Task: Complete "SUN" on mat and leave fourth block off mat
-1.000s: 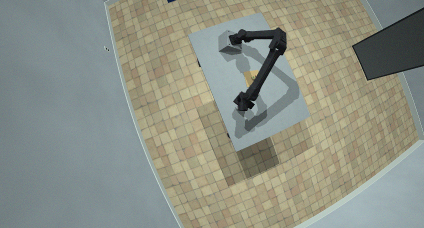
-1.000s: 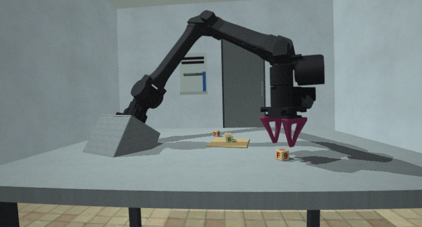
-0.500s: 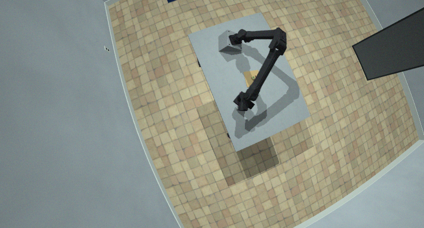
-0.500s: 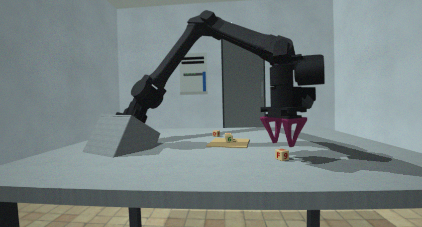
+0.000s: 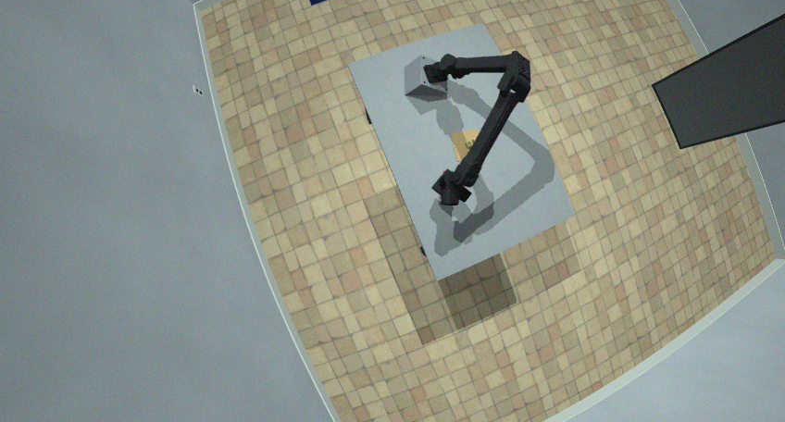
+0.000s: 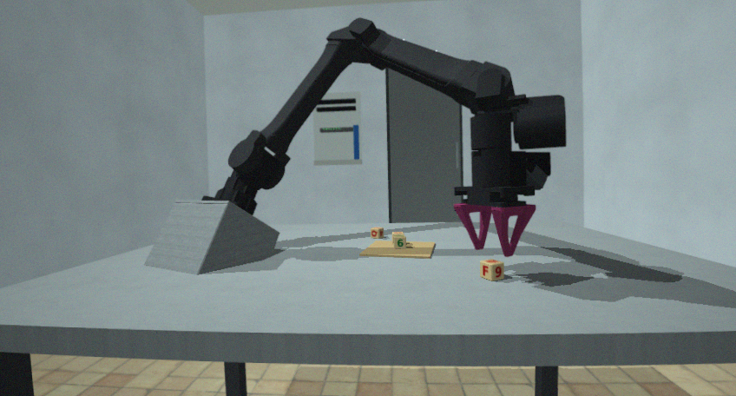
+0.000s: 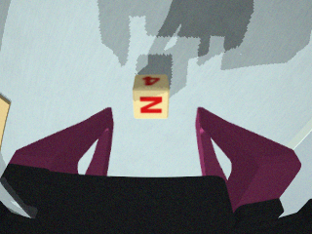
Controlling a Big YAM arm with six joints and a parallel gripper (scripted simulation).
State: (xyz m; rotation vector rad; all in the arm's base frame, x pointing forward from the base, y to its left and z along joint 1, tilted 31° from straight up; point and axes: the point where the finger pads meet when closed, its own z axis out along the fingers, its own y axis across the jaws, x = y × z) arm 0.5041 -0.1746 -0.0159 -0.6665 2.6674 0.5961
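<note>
My gripper is now 3 cm above the wooden block. From my hand the other things lie so: mat (20 cm to the left, 14 cm behind, 5 cm below).
</note>
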